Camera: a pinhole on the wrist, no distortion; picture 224 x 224 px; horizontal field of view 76.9 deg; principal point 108.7 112.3 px. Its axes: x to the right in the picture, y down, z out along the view. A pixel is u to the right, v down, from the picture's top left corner.
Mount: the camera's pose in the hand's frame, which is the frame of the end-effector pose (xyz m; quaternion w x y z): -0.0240 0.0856 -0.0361 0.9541 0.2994 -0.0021 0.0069
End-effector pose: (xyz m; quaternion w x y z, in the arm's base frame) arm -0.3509 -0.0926 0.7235 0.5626 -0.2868 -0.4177 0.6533
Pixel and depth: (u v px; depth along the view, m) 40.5 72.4 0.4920
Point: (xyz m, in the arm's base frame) -0.3852 -0.4040 1.1095
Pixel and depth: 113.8 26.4 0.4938
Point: -0.2978 -0.1304 1.2042
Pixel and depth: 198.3 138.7 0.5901
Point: -0.7786 0.1359 1.1429
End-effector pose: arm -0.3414 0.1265 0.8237 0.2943 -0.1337 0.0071 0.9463
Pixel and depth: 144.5 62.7 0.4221
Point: -0.3109 0.4230 1.0381
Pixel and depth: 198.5 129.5 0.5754
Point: -0.6294 0.5099 1.2097
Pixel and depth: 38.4 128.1 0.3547
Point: -0.2026 0.1118 1.1475
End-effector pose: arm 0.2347 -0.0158 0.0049 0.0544 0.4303 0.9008 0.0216
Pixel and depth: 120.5 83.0 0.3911
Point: 0.0986 -0.1383 -0.2505
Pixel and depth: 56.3 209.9 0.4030
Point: 0.4620 -0.1057 -0.4236
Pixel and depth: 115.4 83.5 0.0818
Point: 0.2691 -0.0156 -0.0127
